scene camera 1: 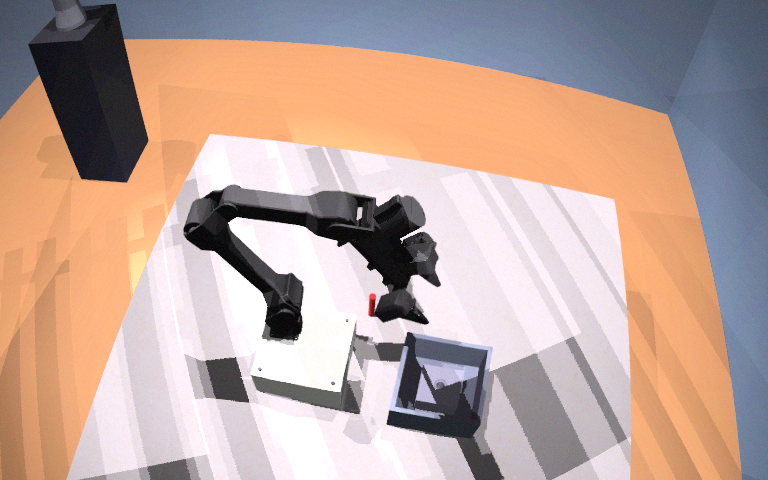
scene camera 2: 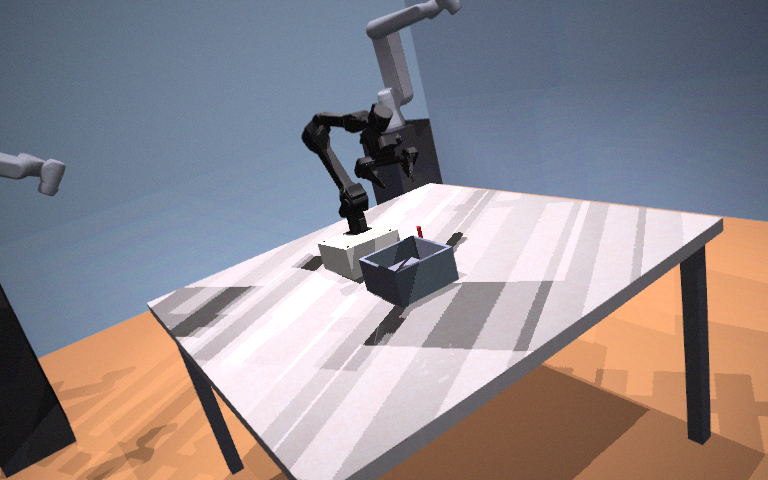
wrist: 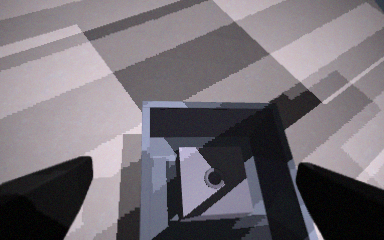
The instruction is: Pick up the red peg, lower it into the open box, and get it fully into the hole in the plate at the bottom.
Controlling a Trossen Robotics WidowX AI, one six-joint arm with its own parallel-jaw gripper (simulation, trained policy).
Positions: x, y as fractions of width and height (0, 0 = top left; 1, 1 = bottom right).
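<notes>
Here is a light plate (scene camera 1: 0.57, 0.81), (wrist: 0.55, 0.77), which I see in both of those views. I see a grey box (scene camera 1: 0.62, 0.75), (wrist: 0.70, 0.70) as well. My gripper (scene camera 1: 0.56, 0.63), (scene camera 2: 0.52, 0.38), (wrist: 0.51, 0.71) is visible to me too.
</notes>
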